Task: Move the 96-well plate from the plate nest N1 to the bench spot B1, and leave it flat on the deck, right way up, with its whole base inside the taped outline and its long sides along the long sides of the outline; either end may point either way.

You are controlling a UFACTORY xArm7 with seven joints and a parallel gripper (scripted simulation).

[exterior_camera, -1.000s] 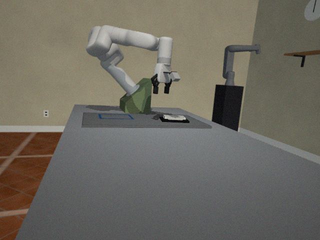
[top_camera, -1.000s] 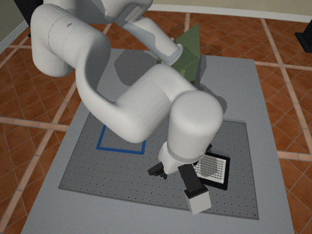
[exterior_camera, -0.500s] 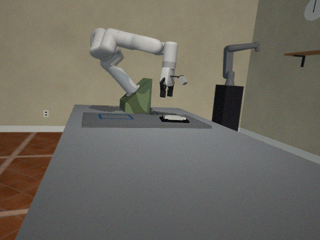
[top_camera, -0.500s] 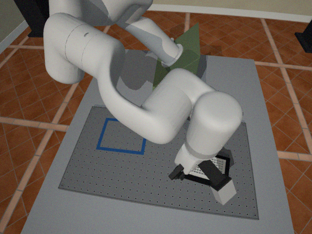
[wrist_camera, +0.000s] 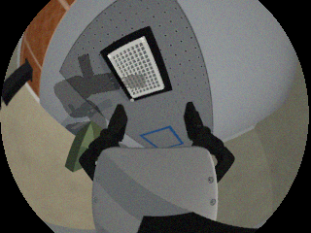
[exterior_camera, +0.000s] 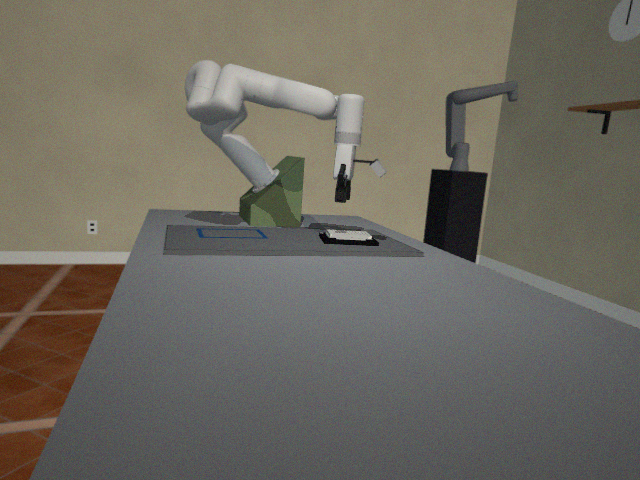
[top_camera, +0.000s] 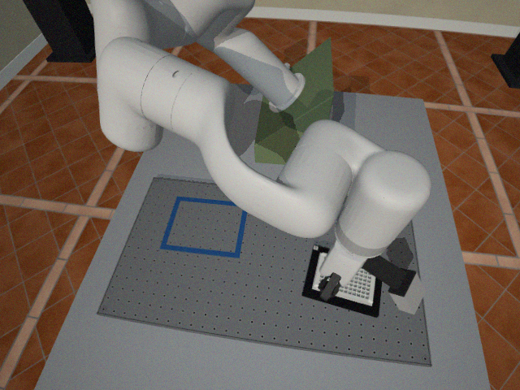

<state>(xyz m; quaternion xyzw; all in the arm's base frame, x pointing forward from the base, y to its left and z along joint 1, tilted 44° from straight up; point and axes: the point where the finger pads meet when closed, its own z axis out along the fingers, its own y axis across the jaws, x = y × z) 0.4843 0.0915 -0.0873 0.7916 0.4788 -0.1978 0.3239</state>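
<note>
The white 96-well plate lies 2 cm behind my hand, 4 cm to the left of it and 11 cm below it. Round my hand: black plate nest (2 cm behind, 4 cm to the left, 13 cm below).
</note>
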